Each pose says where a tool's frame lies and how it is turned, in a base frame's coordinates. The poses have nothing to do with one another.
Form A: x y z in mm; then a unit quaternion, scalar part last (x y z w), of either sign.
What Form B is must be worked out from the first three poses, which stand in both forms.
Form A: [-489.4 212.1 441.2 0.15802 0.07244 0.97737 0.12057]
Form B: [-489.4 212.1 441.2 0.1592 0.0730 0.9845 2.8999]
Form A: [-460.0 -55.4 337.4 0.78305 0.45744 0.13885 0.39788]
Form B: [-460.0 -55.4 337.4 0.8535 0.4986 0.1513 2.3232]
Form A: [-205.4 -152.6 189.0 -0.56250 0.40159 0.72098 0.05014]
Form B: [-205.4 -152.6 189.0 -0.5632 0.4021 0.7219 3.0413]
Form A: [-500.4 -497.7 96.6 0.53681 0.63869 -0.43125 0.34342]
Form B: [-500.4 -497.7 96.6 0.5716 0.6800 -0.4592 2.4405]
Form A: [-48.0 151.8 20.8 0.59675 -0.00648 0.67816 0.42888]
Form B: [-48.0 151.8 20.8 0.6606 -0.0072 0.7507 2.2551]
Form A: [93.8 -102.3 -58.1 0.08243 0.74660 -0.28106 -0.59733]
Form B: [93.8 -102.3 -58.1 -0.1028 -0.9309 0.3504 1.8613]
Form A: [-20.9 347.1 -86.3 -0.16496 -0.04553 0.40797 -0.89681]
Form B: [-20.9 347.1 -86.3 0.3729 0.1029 -0.9222 0.9166]
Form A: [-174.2 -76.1 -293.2 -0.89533 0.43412 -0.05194 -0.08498]
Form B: [-174.2 -76.1 -293.2 0.8986 -0.4357 0.0521 2.9714]
